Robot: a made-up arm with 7 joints. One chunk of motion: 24 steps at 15 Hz.
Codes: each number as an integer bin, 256 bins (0 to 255) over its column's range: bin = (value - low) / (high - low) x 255, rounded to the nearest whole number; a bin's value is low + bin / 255 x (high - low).
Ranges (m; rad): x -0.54..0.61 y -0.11..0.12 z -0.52..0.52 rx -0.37..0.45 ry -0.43..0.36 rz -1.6..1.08
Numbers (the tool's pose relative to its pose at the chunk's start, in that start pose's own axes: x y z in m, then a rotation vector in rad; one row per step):
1: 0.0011 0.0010 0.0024 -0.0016 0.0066 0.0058
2: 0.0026 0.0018 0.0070 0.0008 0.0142 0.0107
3: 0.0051 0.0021 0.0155 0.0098 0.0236 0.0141
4: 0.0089 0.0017 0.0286 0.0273 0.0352 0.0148
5: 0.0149 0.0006 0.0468 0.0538 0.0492 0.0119
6: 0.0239 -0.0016 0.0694 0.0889 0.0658 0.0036
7: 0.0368 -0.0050 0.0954 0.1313 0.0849 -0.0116
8: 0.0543 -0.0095 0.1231 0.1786 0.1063 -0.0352
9: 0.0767 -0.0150 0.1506 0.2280 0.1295 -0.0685
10: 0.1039 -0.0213 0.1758 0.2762 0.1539 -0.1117
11: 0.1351 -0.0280 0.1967 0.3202 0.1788 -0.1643
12: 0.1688 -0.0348 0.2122 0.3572 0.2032 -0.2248
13: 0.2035 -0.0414 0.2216 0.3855 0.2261 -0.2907
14: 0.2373 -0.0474 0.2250 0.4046 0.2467 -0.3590
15: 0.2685 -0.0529 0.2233 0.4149 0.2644 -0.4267
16: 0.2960 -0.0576 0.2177 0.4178 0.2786 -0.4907
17: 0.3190 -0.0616 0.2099 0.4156 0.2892 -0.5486
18: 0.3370 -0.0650 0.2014 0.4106 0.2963 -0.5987
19: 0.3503 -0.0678 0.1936 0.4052 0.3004 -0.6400
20: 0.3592 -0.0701 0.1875 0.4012 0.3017 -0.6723
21: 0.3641 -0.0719 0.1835 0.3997 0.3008 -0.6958
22: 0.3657 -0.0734 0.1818 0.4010 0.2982 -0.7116
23: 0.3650 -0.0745 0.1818 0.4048 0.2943 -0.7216
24: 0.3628 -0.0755 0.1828 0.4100 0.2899 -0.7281
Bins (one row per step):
1: 120 123 128 115 141 153
2: 120 124 129 115 143 153
3: 121 124 131 118 146 154
4: 122 124 135 124 150 154
5: 123 123 139 132 155 153
6: 125 120 145 143 160 153
7: 128 116 151 156 166 151
8: 132 111 158 171 173 149
9: 137 105 164 186 181 146
10: 143 98 171 201 188 142
11: 150 91 176 215 197 137
12: 157 83 180 226 204 131
13: 165 76 182 235 212 125
14: 172 69 183 241 218 118
15: 179 63 182 244 224 112
16: 185 58 181 245 229 106
17: 190 54 179 244 232 100
18: 194 50 177 243 234 95
19: 197 47 175 241 236 91
20: 199 44 173 240 236 88
21: 200 42 172 239 236 86
22: 201 41 172 240 235 85
23: 201 39 172 241 234 84
24: 200 38 172 243 232 83

